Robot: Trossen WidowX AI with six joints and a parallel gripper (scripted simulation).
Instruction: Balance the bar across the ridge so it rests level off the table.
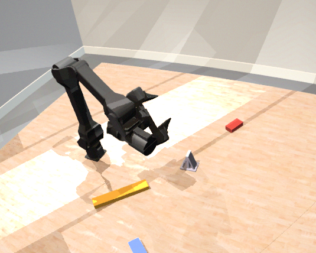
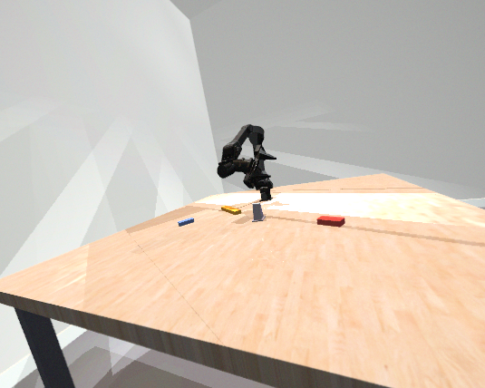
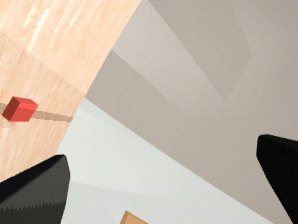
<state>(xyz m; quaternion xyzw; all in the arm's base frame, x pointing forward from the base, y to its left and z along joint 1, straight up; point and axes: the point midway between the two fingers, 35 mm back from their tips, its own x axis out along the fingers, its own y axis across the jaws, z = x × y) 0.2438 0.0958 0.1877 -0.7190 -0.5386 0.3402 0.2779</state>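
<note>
My gripper tip is now 5 cm past the bar, 26 cm to the left of it and 17 cm above it. Round my gripper tip: light blue block: 11 cm ahead, 41 cm to the right, 17 cm below; red block: 19 cm ahead, 19 cm to the left, 17 cm below.
</note>
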